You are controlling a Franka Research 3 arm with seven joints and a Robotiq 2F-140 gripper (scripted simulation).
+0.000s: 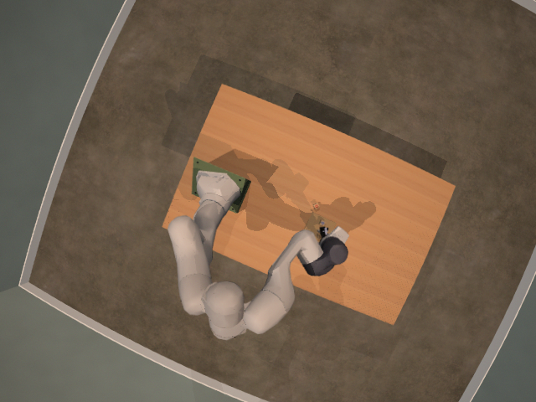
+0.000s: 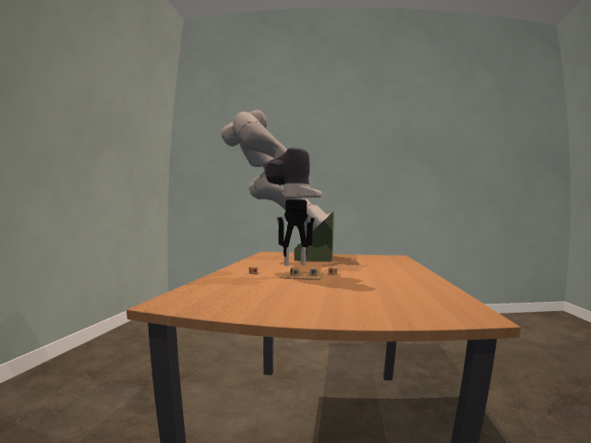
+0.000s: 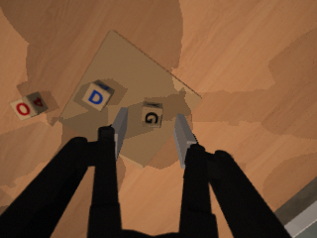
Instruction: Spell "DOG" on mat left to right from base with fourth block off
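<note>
Right now my hand is 5 cm above the G block. From my hand the other things lie so: mat (1 cm behind, 3 cm to the left, 7 cm below).
</note>
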